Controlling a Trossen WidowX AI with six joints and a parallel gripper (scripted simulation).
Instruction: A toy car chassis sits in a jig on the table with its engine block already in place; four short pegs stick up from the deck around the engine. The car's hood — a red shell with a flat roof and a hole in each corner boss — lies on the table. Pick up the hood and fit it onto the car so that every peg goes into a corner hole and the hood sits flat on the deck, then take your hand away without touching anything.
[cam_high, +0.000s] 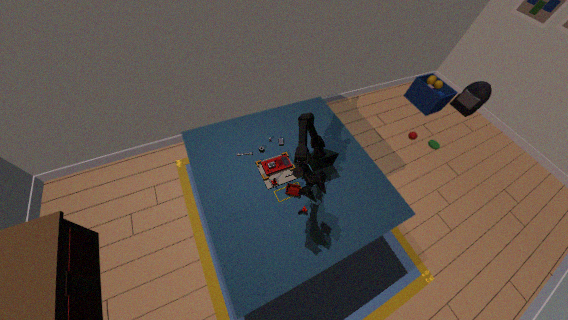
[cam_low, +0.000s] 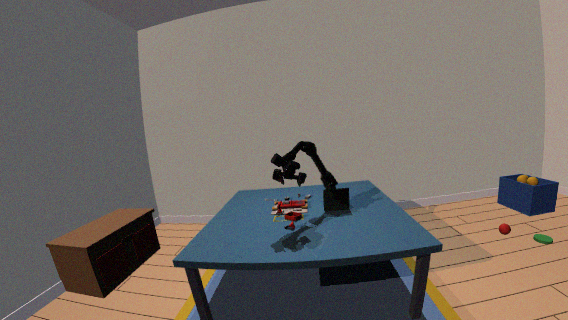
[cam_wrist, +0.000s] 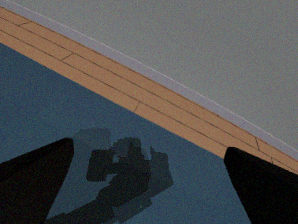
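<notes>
Right now my gripper tip is 10 mm short of the red hood, 200 mm to the left of it and 260 mm above it.
</notes>
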